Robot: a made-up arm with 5 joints.
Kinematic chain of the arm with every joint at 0, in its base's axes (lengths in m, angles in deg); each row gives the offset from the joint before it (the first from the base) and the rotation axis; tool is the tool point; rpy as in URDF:
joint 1: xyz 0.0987 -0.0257 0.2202 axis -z
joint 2: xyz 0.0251 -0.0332 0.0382 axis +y
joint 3: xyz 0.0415 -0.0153 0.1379 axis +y
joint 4: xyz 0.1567 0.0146 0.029 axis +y
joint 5: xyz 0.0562 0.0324 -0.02 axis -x
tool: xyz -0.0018 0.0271 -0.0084 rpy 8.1 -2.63 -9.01
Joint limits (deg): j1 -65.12..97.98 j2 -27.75..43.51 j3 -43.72..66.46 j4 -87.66..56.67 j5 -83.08..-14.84
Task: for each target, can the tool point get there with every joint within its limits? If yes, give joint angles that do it. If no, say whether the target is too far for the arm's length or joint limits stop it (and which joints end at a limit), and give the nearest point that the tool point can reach.
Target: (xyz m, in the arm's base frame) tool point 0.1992 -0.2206 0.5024
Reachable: yes | joints 67.53 -14.95 -1.91 -12.45 -62.76
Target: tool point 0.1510 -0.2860 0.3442
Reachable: yes | joints 81.35 2.82 34.62 -56.77 -77.51
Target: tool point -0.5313 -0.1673 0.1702
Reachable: no: too far | nearest point 0.0771 -0.2526 0.1702 | short by 0.614 m
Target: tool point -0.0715 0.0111 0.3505
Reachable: no: joint limits stop it (at a limit: joint 1, joint 2, joint 3, joint 4, joint 5) | nearest point 0.1214 0.0871 0.2722 | short by 0.222 m
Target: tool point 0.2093 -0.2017 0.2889
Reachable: yes | joints 61.76 -15.91 55.45 5.81 -73.74
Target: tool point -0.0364 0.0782 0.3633
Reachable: no: joint limits stop it (at a limit: joint 1, joint 2, joint 4, joint 5) | nearest point 0.1265 0.0980 0.2841 | short by 0.182 m
